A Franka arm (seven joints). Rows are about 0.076 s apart.
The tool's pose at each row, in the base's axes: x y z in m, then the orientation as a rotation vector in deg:
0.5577, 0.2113, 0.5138, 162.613, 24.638, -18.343
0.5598, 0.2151, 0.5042, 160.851, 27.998, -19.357
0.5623, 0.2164, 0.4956, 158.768, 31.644, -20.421
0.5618, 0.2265, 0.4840, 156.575, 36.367, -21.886
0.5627, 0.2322, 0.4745, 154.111, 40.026, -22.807
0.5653, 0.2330, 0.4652, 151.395, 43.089, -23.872
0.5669, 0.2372, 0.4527, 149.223, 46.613, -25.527
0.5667, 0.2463, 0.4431, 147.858, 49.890, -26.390
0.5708, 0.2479, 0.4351, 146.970, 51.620, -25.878
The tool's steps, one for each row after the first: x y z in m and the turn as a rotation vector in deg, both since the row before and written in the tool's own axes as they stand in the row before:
0.0054, -0.0049, 0.0076, -1.270, -0.670, -2.421
0.0050, -0.0022, 0.0072, -1.465, -0.733, -2.668
0.0063, -0.0118, 0.0075, -1.264, -0.856, -3.510
0.0060, -0.0067, 0.0065, -1.652, -0.726, -2.769
0.0057, -0.0016, 0.0076, -1.826, -0.981, -2.441
0.0078, -0.0057, 0.0091, -1.001, -1.065, -2.861
0.0080, -0.0095, 0.0045, -0.488, -0.321, -2.532
0.0072, -0.0006, 0.0055, -0.723, 0.366, -1.206

